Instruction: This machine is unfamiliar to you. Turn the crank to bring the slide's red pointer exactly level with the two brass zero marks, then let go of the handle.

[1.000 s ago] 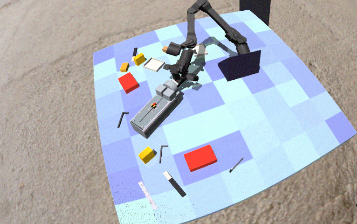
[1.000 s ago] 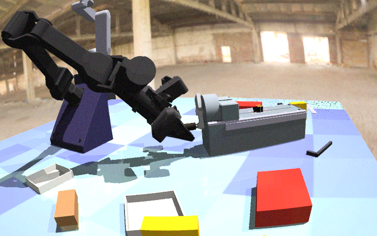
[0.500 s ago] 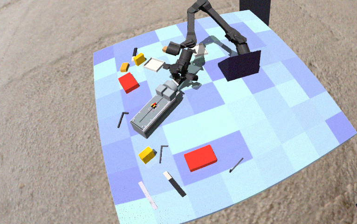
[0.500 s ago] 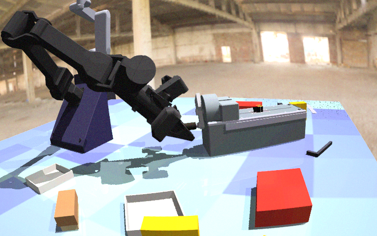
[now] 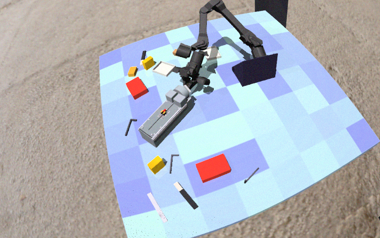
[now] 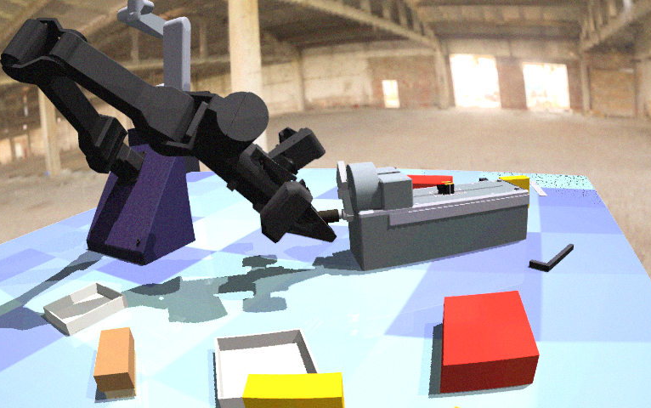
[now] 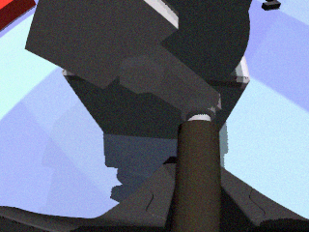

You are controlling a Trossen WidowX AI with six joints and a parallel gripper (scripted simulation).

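Right now the red pointer is 12 cm ahead of my gripper tip, 10 cm to the left of it and 4 cm above it. The rest, counted from my gripper tip: dark crank handle: 3 cm above, 1 cm to the right, 1 cm behind; then tan block: 32 cm to the right, 9 cm behind, 3 cm below.
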